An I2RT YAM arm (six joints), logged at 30 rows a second.
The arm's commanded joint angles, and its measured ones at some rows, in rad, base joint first. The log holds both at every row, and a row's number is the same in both.
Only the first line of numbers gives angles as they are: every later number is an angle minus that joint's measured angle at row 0.
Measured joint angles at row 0:
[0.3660 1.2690 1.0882 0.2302 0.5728 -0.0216]
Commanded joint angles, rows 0 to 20:
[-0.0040 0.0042 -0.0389 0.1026 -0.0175 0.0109]
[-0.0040 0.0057 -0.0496 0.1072 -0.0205 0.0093]
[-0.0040 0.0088 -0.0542 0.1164 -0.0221 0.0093]
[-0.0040 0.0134 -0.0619 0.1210 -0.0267 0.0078]
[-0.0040 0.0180 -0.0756 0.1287 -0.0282 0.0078]
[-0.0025 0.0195 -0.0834 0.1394 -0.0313 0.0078]
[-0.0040 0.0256 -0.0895 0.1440 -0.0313 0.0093]
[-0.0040 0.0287 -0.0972 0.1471 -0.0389 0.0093]
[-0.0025 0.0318 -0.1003 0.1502 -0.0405 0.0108]
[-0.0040 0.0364 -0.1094 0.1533 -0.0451 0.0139]
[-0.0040 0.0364 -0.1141 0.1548 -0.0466 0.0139]
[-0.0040 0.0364 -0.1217 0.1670 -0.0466 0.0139]
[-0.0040 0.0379 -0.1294 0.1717 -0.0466 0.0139]
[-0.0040 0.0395 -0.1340 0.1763 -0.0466 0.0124]
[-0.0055 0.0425 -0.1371 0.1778 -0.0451 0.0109]
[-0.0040 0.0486 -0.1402 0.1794 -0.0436 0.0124]
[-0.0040 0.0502 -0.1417 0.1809 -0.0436 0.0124]
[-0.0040 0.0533 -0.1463 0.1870 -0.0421 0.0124]
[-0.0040 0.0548 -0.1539 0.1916 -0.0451 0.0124]
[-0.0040 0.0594 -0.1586 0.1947 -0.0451 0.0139]
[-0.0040 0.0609 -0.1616 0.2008 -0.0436 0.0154]
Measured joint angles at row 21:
[-0.0015 0.0450 -0.1393 0.1389 -0.0359 0.0000]
